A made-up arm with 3 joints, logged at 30 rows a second.
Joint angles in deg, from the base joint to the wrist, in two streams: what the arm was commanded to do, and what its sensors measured. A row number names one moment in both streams.
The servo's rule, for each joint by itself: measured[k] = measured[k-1] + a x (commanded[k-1-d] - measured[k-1]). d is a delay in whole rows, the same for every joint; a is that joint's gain. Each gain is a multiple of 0.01, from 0.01 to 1. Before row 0 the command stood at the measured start. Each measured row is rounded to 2 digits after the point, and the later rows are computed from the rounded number. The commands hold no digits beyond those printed.
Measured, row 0: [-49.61, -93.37, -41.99]
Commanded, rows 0 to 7: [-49.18, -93.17, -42.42]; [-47.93, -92.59, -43.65]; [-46.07, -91.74, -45.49]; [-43.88, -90.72, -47.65]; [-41.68, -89.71, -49.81]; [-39.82, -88.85, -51.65]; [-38.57, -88.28, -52.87]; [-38.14, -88.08, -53.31]
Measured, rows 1 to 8: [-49.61, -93.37, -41.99]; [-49.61, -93.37, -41.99]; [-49.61, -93.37, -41.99]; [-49.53, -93.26, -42.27]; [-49.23, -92.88, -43.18]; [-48.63, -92.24, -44.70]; [-47.73, -91.39, -46.65]; [-46.58, -90.45, -48.74]
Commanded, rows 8 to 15: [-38.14, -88.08, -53.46]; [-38.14, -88.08, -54.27]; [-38.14, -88.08, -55.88]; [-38.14, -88.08, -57.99]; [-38.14, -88.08, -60.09]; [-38.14, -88.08, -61.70]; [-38.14, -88.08, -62.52]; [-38.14, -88.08, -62.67]
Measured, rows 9 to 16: [-45.30, -89.55, -50.66]; [-44.02, -88.84, -52.12]; [-42.90, -88.41, -52.91]; [-42.00, -88.23, -53.27]; [-41.27, -88.15, -53.93]; [-40.68, -88.11, -55.22]; [-40.20, -88.09, -57.05]; [-39.81, -88.08, -59.06]
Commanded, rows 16 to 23: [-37.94, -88.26, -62.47]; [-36.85, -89.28, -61.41]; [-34.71, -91.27, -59.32]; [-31.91, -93.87, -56.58]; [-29.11, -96.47, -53.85]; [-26.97, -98.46, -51.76]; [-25.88, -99.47, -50.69]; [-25.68, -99.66, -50.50]
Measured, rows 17 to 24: [-39.49, -88.08, -60.80]; [-39.23, -88.08, -61.94]; [-39.02, -88.08, -62.42]; [-38.81, -88.18, -62.45]; [-38.44, -88.80, -61.76]; [-37.73, -90.18, -60.15]; [-36.62, -92.25, -57.79]; [-35.19, -94.61, -55.19]
